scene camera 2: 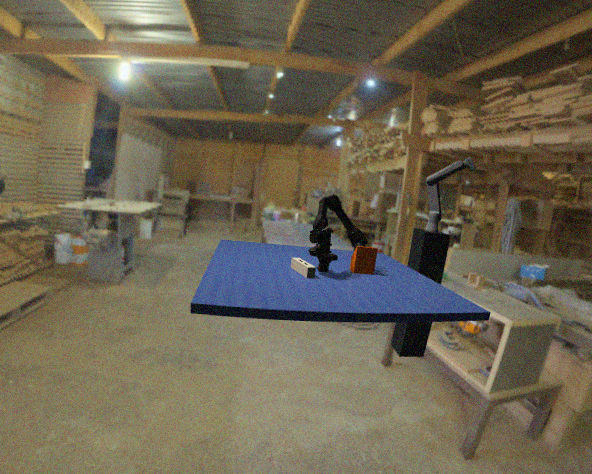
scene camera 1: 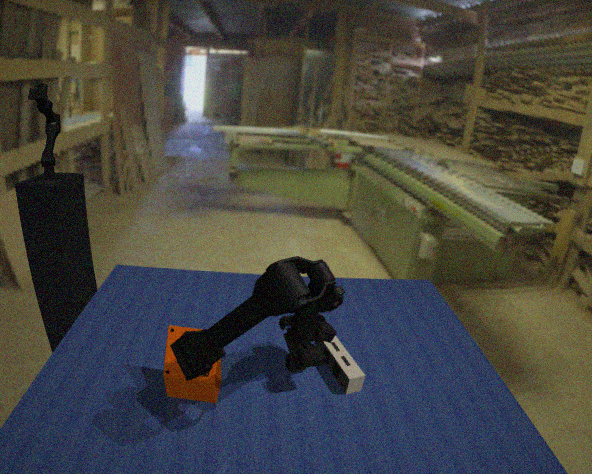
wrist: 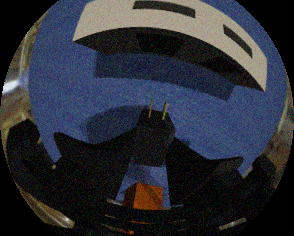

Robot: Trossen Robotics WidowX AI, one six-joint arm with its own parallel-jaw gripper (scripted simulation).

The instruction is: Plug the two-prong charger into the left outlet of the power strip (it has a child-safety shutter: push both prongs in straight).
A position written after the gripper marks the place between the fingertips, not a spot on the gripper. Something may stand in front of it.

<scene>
The gripper (scene camera 1: 296, 364) carries a black two-prong charger (wrist: 155, 131).
The gripper is seen too in the wrist view (wrist: 151, 133).
</scene>
